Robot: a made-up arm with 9 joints.
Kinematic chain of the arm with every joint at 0, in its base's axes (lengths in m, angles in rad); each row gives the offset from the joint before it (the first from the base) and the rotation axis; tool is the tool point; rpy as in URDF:
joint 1: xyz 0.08 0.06 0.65 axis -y
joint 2: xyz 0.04 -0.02 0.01 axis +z
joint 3: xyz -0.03 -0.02 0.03 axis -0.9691 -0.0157 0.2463
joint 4: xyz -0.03 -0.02 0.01 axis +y
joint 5: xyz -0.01 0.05 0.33 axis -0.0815 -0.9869 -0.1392
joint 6: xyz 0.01 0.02 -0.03 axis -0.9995 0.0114 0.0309
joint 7: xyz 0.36 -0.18 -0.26 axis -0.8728 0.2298 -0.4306
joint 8: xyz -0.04 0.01 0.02 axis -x
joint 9: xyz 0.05 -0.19 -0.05 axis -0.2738 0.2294 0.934
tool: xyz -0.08 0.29 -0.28 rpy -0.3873 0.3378 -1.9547
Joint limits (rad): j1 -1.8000..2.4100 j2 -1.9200..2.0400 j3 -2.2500..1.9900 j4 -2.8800..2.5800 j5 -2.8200..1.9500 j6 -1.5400..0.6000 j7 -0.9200..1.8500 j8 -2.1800..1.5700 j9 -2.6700..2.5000
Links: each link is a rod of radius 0.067 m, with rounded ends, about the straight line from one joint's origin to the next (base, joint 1, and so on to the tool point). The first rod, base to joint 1, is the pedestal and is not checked.
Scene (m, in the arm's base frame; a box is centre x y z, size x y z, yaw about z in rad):
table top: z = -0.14
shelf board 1: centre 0.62 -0.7 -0 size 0.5 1.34 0.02 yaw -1.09
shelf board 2: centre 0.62 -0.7 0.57 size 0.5 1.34 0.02 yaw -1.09
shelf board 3: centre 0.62 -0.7 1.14 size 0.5 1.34 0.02 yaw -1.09
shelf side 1: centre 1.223 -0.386 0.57 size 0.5 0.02 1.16 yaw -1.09
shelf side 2: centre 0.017 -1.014 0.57 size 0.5 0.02 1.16 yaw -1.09
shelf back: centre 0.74 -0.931 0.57 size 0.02 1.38 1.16 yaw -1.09
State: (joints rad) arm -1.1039 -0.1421 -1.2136 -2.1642 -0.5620 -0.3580 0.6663 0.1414 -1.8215
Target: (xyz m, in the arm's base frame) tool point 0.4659 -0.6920 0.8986
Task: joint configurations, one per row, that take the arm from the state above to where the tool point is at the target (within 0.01 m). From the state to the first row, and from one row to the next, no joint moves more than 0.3 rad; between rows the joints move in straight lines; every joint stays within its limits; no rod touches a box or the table.
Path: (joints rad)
1: -1.1702 -0.0334 -1.0874 -2.0838 -0.3450 -0.3935 0.5612 0.1026 -1.8295
2: -1.2365 0.0754 -0.9612 -2.0034 -0.1281 -0.4290 0.4560 0.0638 -1.8374
3: -1.3028 0.1841 -0.8349 -1.9229 0.0889 -0.4645 0.3509 0.0250 -1.8454

